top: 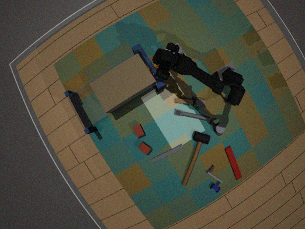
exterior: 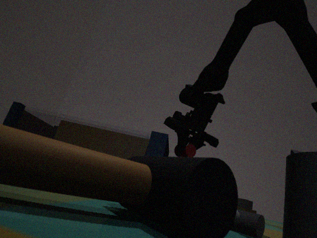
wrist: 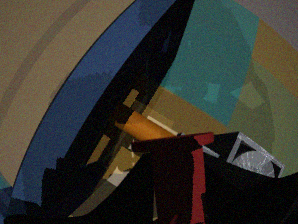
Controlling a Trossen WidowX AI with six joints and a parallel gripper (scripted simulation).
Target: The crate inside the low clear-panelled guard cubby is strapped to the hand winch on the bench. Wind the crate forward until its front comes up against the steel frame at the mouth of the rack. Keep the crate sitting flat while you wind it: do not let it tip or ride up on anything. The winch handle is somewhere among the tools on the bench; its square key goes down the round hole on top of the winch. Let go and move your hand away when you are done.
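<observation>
Right now the red-knobbed crank is 40 mm behind my gripper tip, 30 mm below it and 10 mm to the left of it. From my gripper tip the other things lie so: grey winch 120 mm behind, 100 mm below; then red knob 10 mm to the left, 10 mm behind, 10 mm above; then blue steel frame 50 mm ahead, 20 mm to the right, 20 mm below.
</observation>
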